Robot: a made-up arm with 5 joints.
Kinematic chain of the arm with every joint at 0, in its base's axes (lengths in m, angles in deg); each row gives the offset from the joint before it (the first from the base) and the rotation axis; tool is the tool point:
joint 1: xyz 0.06 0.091 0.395 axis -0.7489 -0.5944 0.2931
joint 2: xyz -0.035 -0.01 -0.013 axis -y
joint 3: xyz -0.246 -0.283 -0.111 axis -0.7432 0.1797 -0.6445
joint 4: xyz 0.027 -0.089 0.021 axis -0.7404 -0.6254 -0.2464
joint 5: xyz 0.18 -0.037 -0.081 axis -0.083 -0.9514 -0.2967
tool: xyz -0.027 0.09 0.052
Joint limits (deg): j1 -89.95..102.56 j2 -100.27..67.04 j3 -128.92..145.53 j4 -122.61..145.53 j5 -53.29..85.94
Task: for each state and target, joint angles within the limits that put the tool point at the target. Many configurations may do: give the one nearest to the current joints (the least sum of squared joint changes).
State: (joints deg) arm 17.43 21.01 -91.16 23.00 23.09
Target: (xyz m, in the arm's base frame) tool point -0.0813 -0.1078 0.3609
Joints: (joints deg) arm 7.46 9.30 -98.71 18.26 31.05
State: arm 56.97 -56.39 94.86 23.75 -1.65
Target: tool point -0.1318 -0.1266 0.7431
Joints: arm 72.00 -52.28 103.69 27.46 -1.54
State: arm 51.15 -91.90 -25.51 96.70 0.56
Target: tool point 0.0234 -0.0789 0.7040
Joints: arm 56.50 -100.27 -50.33 129.07 -15.64
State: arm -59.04 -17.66 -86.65 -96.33 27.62
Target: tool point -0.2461 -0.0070 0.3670
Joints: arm -50.18 4.10 -64.99 -73.76 17.34
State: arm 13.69 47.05 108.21 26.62 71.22
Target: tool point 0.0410 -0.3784 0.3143
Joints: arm 12.38 67.04 67.76 36.38 42.75
